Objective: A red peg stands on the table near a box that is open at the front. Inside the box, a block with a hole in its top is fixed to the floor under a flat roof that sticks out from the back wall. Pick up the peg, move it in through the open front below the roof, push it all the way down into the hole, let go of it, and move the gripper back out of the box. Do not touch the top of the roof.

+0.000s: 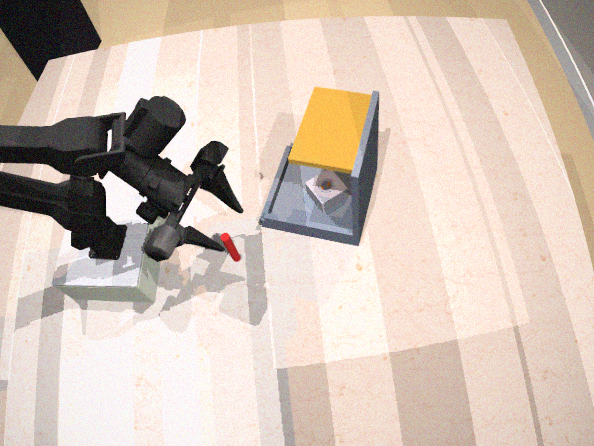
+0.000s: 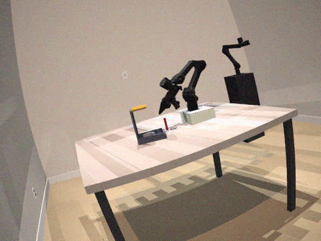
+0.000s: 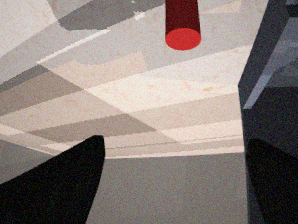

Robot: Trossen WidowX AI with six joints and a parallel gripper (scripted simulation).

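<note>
My gripper tip is now 8 cm above the red peg, 2 cm past it and 1 cm to the right of it. From my gripper tip the other things lie so: roof (14 cm ahead, 13 cm to the left, 8 cm above); box back wall (19 cm ahead, 12 cm to the left, 1 cm below).
</note>
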